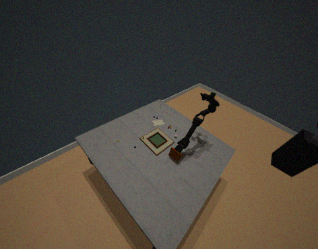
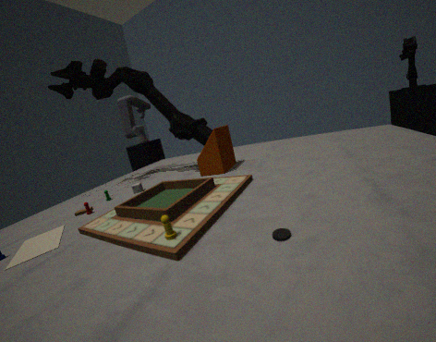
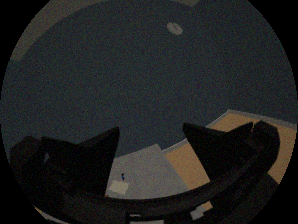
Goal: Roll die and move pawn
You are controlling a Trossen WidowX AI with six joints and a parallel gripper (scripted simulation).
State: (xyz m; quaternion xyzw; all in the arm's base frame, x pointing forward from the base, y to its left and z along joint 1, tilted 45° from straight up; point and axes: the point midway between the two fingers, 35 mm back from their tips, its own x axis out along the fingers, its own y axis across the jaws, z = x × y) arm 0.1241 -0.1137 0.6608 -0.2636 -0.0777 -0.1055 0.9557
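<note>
Right now the die is 47 cm below my gripper tip, 33 cm to the left of it and 1 cm ahead of it. The rest, counted from my gripper tip: pale card (48 cm below, 31 cm ahead, 29 cm to the left); then red pawn (47 cm below, 27 cm to the left, 16 cm ahead); then green pawn (47 cm below, 24 cm to the left, 6 cm ahead).
</note>
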